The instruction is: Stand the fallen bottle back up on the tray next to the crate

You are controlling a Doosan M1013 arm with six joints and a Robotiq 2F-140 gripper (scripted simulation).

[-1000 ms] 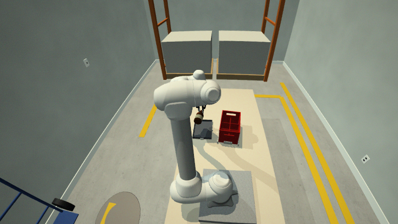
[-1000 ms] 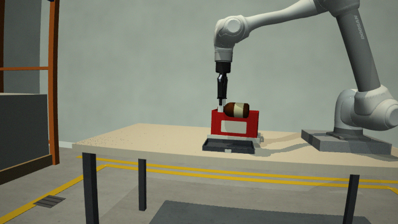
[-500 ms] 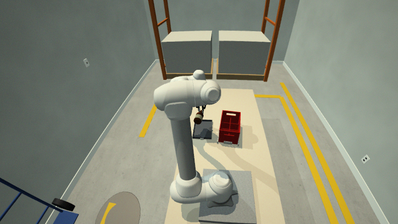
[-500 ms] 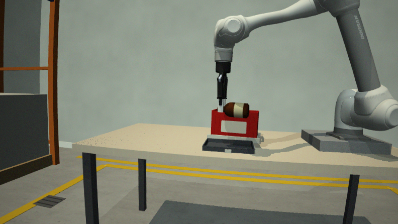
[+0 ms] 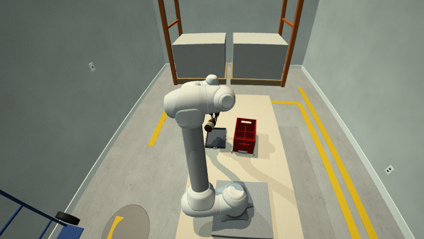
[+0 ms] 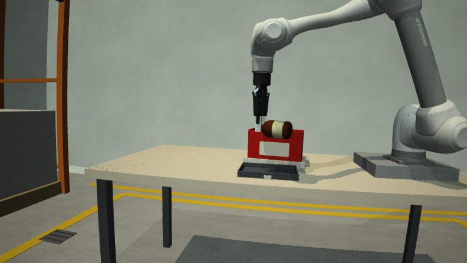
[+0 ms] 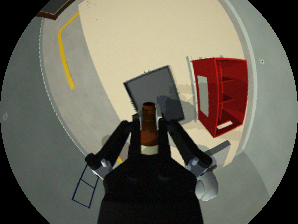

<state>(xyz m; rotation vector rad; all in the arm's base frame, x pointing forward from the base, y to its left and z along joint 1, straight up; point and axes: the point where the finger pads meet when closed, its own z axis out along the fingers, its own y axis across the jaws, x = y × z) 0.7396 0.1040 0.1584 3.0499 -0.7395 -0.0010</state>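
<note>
The bottle lies 5 cm behind my hand, 3 cm to the left of it and 2 cm below it. Also, from my hand: tray: 21 cm below, 5 cm behind, 1 cm to the right; red crate: 28 cm to the right, 14 cm below, 11 cm behind.
</note>
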